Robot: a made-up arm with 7 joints. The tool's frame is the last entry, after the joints.
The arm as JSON. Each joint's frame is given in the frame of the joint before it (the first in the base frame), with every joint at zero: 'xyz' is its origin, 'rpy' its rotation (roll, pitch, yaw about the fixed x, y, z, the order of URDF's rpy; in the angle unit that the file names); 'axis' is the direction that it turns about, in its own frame. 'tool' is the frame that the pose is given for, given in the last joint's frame.
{
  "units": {
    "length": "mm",
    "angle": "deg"
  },
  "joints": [
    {
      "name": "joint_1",
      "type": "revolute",
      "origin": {
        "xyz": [
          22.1,
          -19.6,
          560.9
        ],
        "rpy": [
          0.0,
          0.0,
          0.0
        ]
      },
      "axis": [
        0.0,
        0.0,
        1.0
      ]
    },
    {
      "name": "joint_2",
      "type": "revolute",
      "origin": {
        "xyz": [
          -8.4,
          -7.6,
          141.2
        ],
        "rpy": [
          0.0,
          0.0,
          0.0
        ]
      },
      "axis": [
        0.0,
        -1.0,
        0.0
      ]
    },
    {
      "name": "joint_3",
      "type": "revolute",
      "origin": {
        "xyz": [
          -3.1,
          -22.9,
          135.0
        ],
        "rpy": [
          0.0,
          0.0,
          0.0
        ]
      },
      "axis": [
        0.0,
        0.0,
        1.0
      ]
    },
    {
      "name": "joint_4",
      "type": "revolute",
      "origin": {
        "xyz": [
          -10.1,
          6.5,
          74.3
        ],
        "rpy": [
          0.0,
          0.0,
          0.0
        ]
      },
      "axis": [
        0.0,
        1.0,
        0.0
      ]
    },
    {
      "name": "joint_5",
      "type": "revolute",
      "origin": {
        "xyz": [
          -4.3,
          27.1,
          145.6
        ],
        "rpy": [
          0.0,
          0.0,
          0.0
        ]
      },
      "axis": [
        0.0,
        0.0,
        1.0
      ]
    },
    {
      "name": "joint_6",
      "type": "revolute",
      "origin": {
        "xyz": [
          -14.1,
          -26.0,
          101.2
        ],
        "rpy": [
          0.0,
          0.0,
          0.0
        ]
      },
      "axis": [
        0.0,
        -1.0,
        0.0
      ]
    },
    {
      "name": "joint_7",
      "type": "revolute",
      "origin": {
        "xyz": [
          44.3,
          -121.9,
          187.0
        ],
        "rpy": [
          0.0,
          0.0,
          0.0
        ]
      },
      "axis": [
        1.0,
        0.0,
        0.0
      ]
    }
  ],
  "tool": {
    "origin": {
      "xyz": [
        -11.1,
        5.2,
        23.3
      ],
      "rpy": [
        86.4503,
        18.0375,
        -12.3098
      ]
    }
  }
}
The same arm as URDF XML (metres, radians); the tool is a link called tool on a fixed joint. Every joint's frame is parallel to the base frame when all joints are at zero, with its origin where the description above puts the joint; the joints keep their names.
<robot name="arm">
  <joint name="joint_1" type="continuous">
    <parent link="base_link"/>
    <child link="link1"/>
    <origin xyz="0.0221 -0.0196 0.5609" rpy="0 0 0"/>
    <axis xyz="0 0 1"/>
  </joint>
  <joint name="joint_2" type="continuous">
    <parent link="link1"/>
    <child link="link2"/>
    <origin xyz="-0.0084 -0.0076 0.1412" rpy="0 0 0"/>
    <axis xyz="0 -1 0"/>
  </joint>
  <joint name="joint_3" type="continuous">
    <parent link="link2"/>
    <child link="link3"/>
    <origin xyz="-0.0031 -0.0229 0.135" rpy="0 0 0"/>
    <axis xyz="0 0 1"/>
  </joint>
  <joint name="joint_4" type="continuous">
    <parent link="link3"/>
    <child link="link4"/>
    <origin xyz="-0.0101 0.0065 0.0743" rpy="0 0 0"/>
    <axis xyz="0 1 0"/>
  </joint>
  <joint name="joint_5" type="continuous">
    <parent link="link4"/>
    <child link="link5"/>
    <origin xyz="-0.0043 0.0271 0.1456" rpy="0 0 0"/>
    <axis xyz="0 0 1"/>
  </joint>
  <joint name="joint_6" type="continuous">
    <parent link="link5"/>
    <child link="link6"/>
    <origin xyz="-0.0141 -0.026 0.1012" rpy="0 0 0"/>
    <axis xyz="0 -1 0"/>
  </joint>
  <joint name="joint_7" type="continuous">
    <parent link="link6"/>
    <child link="link7"/>
    <origin xyz="0.0443 -0.1219 0.187" rpy="0 0 0"/>
    <axis xyz="1 0 0"/>
  </joint>
  <joint name="tool_joint" type="fixed">
    <parent link="link7"/>
    <child link="tool"/>
    <origin xyz="-0.0111 0.0052 0.0233" rpy="1.5088 0.3148 -0.2148"/>
  </joint>
  <link name="base_link"/>
  <link name="link1"/>
  <link name="link2"/>
  <link name="link3"/>
  <link name="link4"/>
  <link name="link5"/>
  <link name="link6"/>
  <link name="link7"/>
  <link name="tool"/>
</robot>

